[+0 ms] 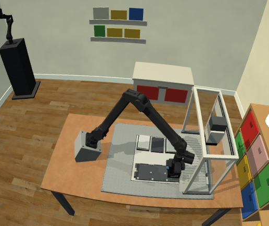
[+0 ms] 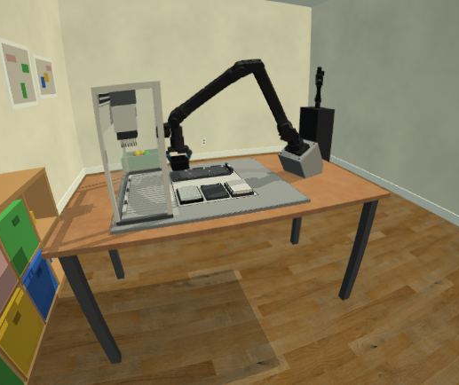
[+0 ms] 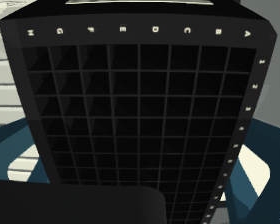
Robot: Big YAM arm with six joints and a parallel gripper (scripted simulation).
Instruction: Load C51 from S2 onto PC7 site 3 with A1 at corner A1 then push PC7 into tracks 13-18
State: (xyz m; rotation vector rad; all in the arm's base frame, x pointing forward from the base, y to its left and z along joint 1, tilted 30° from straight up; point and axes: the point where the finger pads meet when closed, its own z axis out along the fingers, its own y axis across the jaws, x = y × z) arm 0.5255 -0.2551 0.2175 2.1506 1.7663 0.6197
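My gripper is now 110 mm past the dark grey carrier PC7, 50 mm above it and 20 mm to the right of it. Also, from my hand: dark nest S2 (270 mm to the left, 70 mm behind, 60 mm below); post (390 mm to the left, 180 mm above, 170 mm ahead); black deep-well block C51 (10 mm above).
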